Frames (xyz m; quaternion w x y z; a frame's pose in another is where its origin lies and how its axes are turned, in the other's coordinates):
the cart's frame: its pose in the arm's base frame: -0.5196 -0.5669 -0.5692 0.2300 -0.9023 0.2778 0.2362
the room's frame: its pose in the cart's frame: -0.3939 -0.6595 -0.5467 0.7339 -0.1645 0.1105 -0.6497
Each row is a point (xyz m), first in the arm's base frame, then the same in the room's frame.
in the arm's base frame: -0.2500 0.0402 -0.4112
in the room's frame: 0.0687 -0.0156 0.7213
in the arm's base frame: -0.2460 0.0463 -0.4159
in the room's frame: 0.0749 -0.0155 0.7273
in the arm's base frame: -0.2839 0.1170 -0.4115
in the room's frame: 0.0998 -0.0898 0.7454
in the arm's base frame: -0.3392 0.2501 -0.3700
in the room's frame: 0.1633 -0.2256 0.7466
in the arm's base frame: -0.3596 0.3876 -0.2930
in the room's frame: 0.2598 -0.3474 0.7131
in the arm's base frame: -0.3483 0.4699 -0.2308
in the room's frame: 0.3363 -0.4070 0.6762
